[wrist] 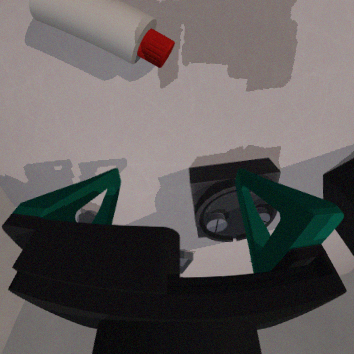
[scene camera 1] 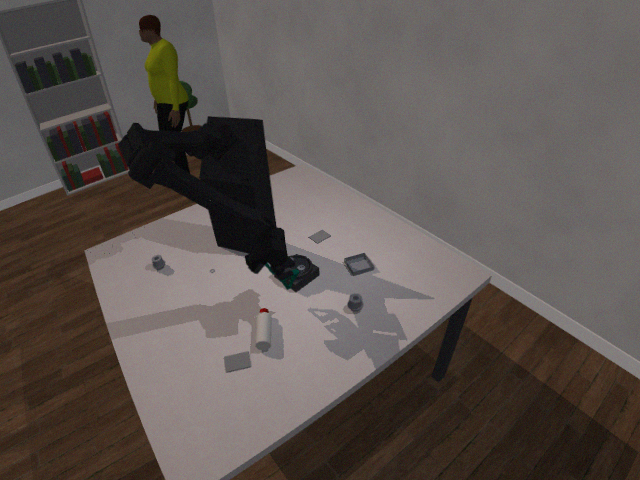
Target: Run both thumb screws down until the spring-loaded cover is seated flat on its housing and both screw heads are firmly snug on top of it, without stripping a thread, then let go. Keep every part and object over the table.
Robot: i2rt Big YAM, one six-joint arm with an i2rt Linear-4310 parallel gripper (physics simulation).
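Frame: origin at the arm's base, x ahead, y left, z up, level; metres.
Seen in the pictures: gripper, fingertip midpoint: [wrist: 177,174] [scene camera 1: 281,281]; arm's base at its link origin: [scene camera 1: 221,142].
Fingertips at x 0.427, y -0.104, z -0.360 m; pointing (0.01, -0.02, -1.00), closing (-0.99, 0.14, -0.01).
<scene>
Offsets run from my fingertips to a thing's top centre. "*": to the spot under its first point. Level surfaces: height alone.
The black square housing @(dx -0.071, dy +0.122, dz -0.051 m) [scene camera 1: 307,281] [wrist: 227,172] stands on the table with the round dark cover @(dx -0.071, dy +0.122, dz -0.053 m) [wrist: 226,202] on top. Two slotted grey screw heads show in the wrist view, the left one @(dx -0.039, dy +0.123, dz -0.042 m) [wrist: 217,223] in the open and the right one @(dx -0.103, dy +0.121, dz -0.041 m) [wrist: 264,215] partly behind the right green finger. One screw head @(* dx -0.038, dy +0.124, dz -0.042 m) [scene camera 1: 301,267] shows in the scene view. How flat the cover sits cannot be told. My gripper [scene camera 1: 287,281] [wrist: 177,174] is open and empty, low at the housing. In the wrist view the right finger overlaps the cover, and the left finger is well to its left.
A white bottle @(dx +0.058, dy -0.137, dz -0.057 m) [scene camera 1: 263,330] [wrist: 90,22] with a red cap lies on the table @(dz -0.107 m) [scene camera 1: 180,413]. A grey tray @(dx +0.066, dy +0.332, dz -0.087 m) [scene camera 1: 362,270] [wrist: 189,255], two grey knobs @(dx -0.538, dy -0.252, dz -0.057 m) [scene camera 1: 158,262] @(dx +0.202, dy +0.156, dz -0.057 m) [scene camera 1: 355,302], a small ring and two flat plates @(dx -0.187, dy +0.361, dz -0.104 m) [scene camera 1: 320,236] @(dx +0.090, dy -0.274, dz -0.104 m) [scene camera 1: 237,361] lie around. A tall black block [scene camera 1: 235,196] stands behind.
</scene>
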